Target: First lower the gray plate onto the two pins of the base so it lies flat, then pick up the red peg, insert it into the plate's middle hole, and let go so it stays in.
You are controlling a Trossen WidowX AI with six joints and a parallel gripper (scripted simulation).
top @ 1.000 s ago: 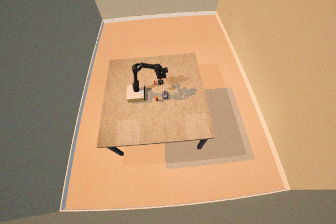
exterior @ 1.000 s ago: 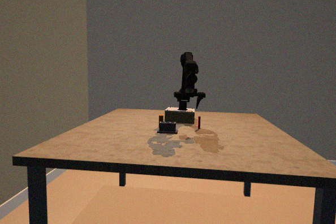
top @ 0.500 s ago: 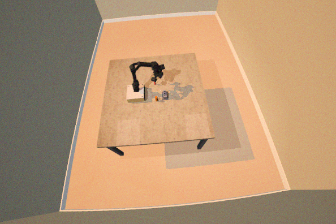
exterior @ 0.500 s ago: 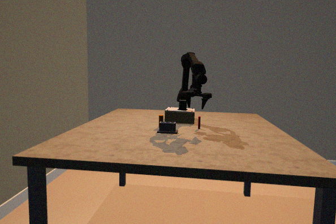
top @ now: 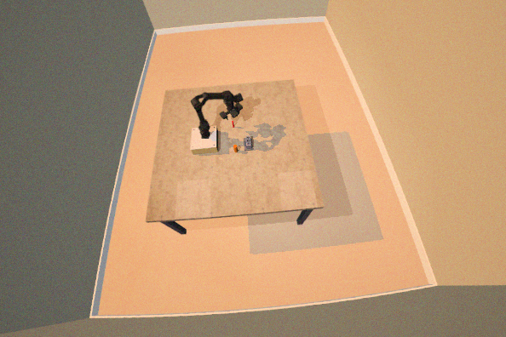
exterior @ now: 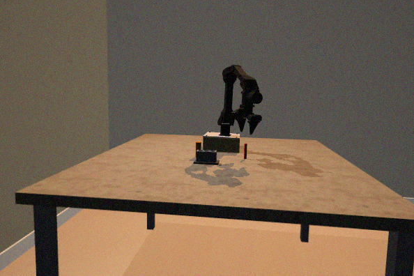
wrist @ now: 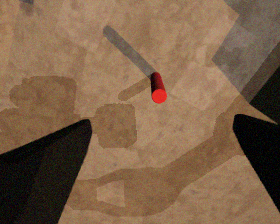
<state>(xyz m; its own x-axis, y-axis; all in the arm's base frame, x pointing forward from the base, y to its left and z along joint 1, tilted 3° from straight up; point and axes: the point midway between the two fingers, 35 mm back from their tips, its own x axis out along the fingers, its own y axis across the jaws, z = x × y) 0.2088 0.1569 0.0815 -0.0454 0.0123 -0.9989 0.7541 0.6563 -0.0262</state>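
The red peg is 100 mm below my gripper tip. From my gripper tip the other things lie so: gray plate: 170 mm to the right, 150 mm ahead, 90 mm below; then base: 170 mm to the right, 140 mm ahead, 130 mm below; then short orange cylinder: 240 mm to the right, 100 mm below, 50 mm ahead.
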